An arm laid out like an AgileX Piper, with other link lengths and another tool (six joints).
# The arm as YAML. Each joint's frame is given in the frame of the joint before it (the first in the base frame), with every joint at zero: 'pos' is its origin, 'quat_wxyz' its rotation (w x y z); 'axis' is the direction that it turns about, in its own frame. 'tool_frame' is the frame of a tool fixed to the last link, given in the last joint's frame.
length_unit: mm
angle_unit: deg
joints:
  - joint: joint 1
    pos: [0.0, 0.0, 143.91]
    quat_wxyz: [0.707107, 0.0, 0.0, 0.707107]
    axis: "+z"
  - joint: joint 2
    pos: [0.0, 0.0, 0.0]
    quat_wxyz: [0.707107, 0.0, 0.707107, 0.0]
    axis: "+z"
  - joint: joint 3
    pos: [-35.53, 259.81, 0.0]
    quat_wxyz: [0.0, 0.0, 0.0, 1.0]
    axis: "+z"
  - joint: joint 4
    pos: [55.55, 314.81, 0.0]
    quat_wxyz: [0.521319, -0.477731, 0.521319, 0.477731]
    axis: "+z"
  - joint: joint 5
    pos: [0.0, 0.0, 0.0]
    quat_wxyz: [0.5, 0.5, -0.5, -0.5]
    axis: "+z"
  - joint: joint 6
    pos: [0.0, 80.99, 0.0]
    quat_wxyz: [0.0, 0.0, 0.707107, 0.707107]
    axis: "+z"
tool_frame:
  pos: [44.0, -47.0, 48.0]
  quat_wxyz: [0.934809, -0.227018, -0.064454, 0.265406]
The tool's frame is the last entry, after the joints.
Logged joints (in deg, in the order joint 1, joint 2, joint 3, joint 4, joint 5, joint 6), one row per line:
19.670 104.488 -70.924 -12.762 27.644 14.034
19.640 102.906 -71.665 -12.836 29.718 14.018
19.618 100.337 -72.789 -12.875 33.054 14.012
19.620 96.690 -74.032 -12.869 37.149 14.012
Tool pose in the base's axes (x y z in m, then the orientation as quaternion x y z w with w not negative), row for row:
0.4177 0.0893 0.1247 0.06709 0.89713 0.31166 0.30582
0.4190 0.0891 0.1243 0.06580 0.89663 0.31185 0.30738
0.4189 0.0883 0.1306 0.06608 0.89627 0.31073 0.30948
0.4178 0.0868 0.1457 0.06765 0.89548 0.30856 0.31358
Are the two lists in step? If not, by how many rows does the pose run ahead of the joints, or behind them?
The pose runs 2 rows behind the joints: the pose in row i belongs to the joints in row i - 2.
